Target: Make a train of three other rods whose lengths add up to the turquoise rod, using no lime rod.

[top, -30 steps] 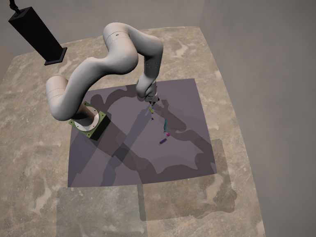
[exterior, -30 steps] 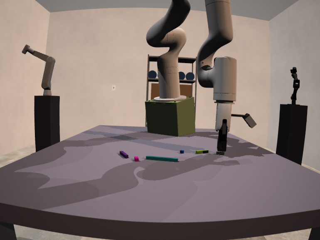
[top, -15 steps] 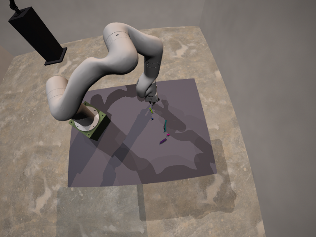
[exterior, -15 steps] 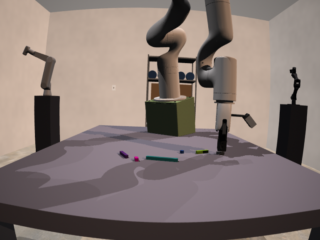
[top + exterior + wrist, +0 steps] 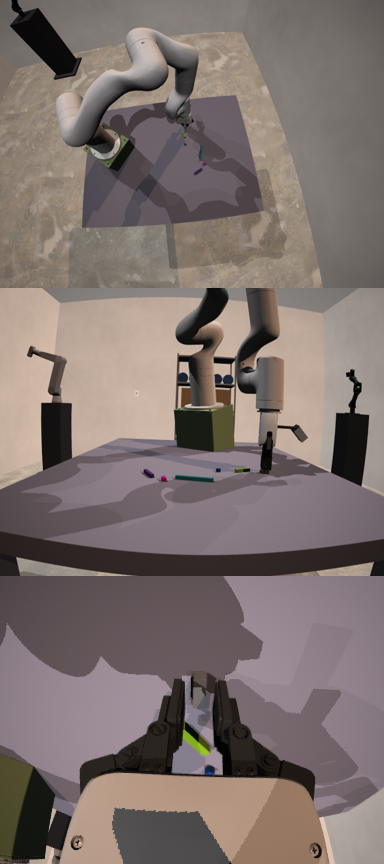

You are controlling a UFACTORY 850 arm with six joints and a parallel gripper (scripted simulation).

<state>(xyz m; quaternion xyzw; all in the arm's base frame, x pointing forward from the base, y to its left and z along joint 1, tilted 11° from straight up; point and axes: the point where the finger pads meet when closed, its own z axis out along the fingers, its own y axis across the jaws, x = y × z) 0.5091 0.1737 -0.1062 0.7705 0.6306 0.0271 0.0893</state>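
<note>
Right now my hand is 3 cm above the grey rod. The rest, counted from my hand: blue rod: 1 cm behind, 14 cm to the right, 3 cm below; then turquoise rod: 9 cm ahead, 22 cm to the right, 3 cm below; then lime rod: 2 cm behind, 7 cm to the right, 3 cm below.
</note>
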